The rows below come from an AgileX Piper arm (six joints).
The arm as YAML. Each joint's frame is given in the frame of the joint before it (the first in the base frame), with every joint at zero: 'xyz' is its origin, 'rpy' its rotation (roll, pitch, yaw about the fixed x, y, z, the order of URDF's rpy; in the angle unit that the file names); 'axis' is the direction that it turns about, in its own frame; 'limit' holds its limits. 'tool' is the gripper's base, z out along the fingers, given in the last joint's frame.
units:
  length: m
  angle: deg
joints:
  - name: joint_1
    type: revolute
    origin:
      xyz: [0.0, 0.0, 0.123]
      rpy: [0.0, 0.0, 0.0]
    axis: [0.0, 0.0, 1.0]
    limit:
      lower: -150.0
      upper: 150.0
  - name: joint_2
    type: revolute
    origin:
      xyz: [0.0, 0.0, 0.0]
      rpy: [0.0, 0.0, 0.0]
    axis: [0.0, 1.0, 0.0]
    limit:
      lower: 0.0
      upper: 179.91
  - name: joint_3
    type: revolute
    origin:
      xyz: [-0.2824, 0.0, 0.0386]
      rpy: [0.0, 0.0, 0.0]
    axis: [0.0, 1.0, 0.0]
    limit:
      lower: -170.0
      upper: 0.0
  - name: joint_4
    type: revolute
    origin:
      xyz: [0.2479, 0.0, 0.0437]
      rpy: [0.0, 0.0, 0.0]
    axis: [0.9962, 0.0, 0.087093]
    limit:
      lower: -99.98
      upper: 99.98
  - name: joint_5
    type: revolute
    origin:
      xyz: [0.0, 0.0, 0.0]
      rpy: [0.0, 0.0, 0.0]
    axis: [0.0, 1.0, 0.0]
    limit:
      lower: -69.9
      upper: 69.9
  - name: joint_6
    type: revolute
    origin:
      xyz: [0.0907, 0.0, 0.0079]
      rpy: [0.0, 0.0, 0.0]
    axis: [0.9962, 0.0, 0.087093]
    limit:
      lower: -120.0
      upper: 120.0
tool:
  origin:
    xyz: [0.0, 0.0, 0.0]
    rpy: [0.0, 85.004, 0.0]
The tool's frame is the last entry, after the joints.
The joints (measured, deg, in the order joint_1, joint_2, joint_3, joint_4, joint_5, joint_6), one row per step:
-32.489, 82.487, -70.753, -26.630, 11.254, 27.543
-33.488, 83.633, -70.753, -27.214, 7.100, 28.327
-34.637, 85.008, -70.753, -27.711, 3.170, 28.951
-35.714, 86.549, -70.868, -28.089, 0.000, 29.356
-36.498, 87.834, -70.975, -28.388, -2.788, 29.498
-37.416, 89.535, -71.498, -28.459, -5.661, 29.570
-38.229, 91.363, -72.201, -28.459, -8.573, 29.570
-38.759, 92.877, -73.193, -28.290, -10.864, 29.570
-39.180, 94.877, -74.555, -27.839, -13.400, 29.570
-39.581, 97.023, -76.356, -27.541, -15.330, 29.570
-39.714, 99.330, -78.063, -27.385, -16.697, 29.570
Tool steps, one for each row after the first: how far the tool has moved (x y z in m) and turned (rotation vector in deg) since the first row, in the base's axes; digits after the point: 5 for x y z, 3 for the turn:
0.00389, -0.00630, -0.00117, -1.076, -2.418, 0.732
0.00755, -0.01386, -0.00417, -1.954, -4.405, 1.307
0.01119, -0.02180, -0.00874, -2.520, -5.696, 1.676
0.01446, -0.02775, -0.01244, -3.177, -6.791, 2.228
0.01861, -0.03560, -0.01640, -3.748, -8.046, 2.649
0.02336, -0.04334, -0.02030, -4.364, -9.383, 3.185
0.02782, -0.04934, -0.02145, -4.954, -10.825, 3.661
0.03434, -0.05614, -0.02358, -5.379, -12.549, 4.241
0.04118, -0.06378, -0.02536, -5.847, -13.938, 4.610
0.04920, -0.07051, -0.03007, -5.965, -14.633, 5.022

